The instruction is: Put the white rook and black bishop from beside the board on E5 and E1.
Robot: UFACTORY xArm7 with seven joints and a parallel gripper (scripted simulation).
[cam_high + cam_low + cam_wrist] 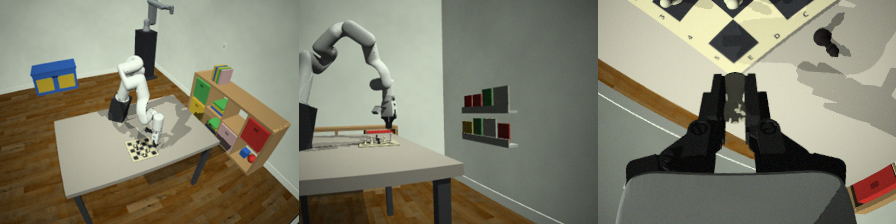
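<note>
Right now my hand is 60 mm past the black bishop, 80 mm to the right of it and 80 mm above it. From my hand the other things lie so: white rook (10 mm below); chessboard (90 mm behind, 60 mm to the right, 100 mm below); black pawn (100 mm behind, 90 mm to the right, 80 mm below).
</note>
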